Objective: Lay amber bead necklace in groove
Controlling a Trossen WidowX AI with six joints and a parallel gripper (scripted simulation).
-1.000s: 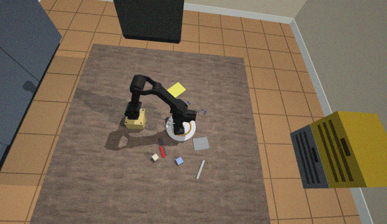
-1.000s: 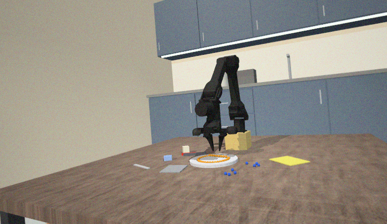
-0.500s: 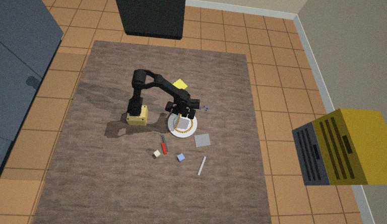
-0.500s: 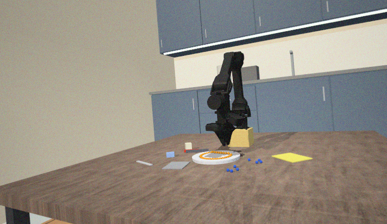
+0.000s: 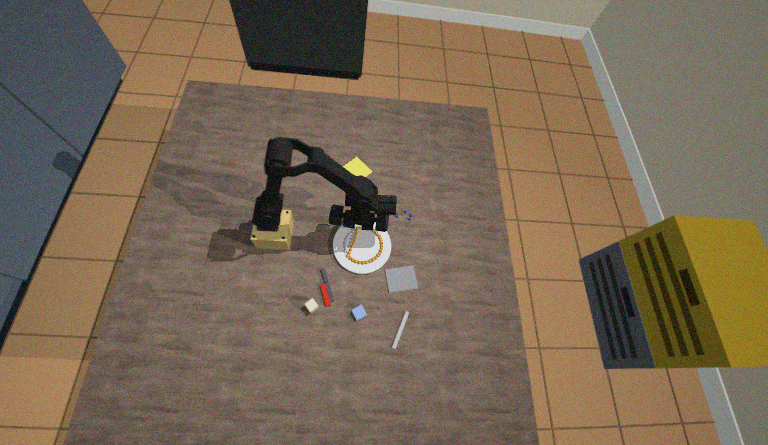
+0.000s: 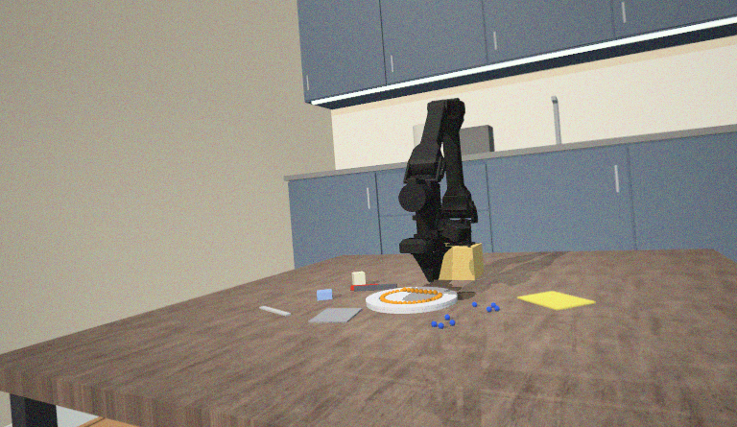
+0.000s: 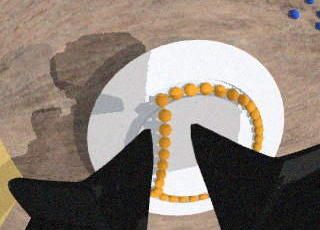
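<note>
The red stick lies 200 mm to the right of my gripper tip, 90 mm behind it and 40 mm below it. From my gripper tip the other things lie so: yellow sheet: 240 mm to the left, 40 mm below, 20 mm behind; light blue cube: 270 mm to the right, 30 mm below, 10 mm ahead; grey square tile: 160 mm to the right, 150 mm ahead, 40 mm below.
</note>
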